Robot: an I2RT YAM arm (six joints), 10 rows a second.
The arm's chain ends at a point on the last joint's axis. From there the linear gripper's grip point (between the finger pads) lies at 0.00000 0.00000 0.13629 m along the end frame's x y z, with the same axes.
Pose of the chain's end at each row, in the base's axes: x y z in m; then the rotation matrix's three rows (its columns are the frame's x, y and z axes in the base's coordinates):
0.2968 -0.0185 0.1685; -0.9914 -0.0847 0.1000; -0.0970 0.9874 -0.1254; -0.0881 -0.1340 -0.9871
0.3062 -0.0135 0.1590; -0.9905 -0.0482 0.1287; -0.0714 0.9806 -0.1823; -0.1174 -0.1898 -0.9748
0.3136 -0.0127 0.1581; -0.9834 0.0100 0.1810; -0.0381 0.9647 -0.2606; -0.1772 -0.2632 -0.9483
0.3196 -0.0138 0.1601; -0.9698 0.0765 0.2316; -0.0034 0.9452 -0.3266; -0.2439 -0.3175 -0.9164
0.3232 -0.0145 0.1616; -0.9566 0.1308 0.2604; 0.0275 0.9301 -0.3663; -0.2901 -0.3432 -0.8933
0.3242 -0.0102 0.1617; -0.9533 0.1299 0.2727; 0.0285 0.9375 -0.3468; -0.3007 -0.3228 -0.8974
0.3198 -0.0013 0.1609; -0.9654 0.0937 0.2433; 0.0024 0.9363 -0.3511; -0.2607 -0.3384 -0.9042
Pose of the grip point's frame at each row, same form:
0.3104 -0.0356 0.0340; -0.9914 -0.0847 0.1000; -0.0970 0.9874 -0.1254; -0.0881 -0.1340 -0.9871
0.3237 -0.0383 0.0261; -0.9905 -0.0482 0.1287; -0.0714 0.9806 -0.1823; -0.1174 -0.1898 -0.9748
0.3383 -0.0482 0.0289; -0.9834 0.0100 0.1810; -0.0381 0.9647 -0.2606; -0.1772 -0.2632 -0.9483
0.3512 -0.0583 0.0352; -0.9698 0.0765 0.2316; -0.0034 0.9452 -0.3266; -0.2439 -0.3175 -0.9164
0.3587 -0.0644 0.0399; -0.9566 0.1308 0.2604; 0.0275 0.9301 -0.3663; -0.2901 -0.3432 -0.8933
0.3614 -0.0575 0.0394; -0.9533 0.1299 0.2727; 0.0285 0.9375 -0.3468; -0.3007 -0.3228 -0.8974
0.3530 -0.0492 0.0377; -0.9654 0.0937 0.2433; 0.0024 0.9363 -0.3511; -0.2607 -0.3384 -0.9042

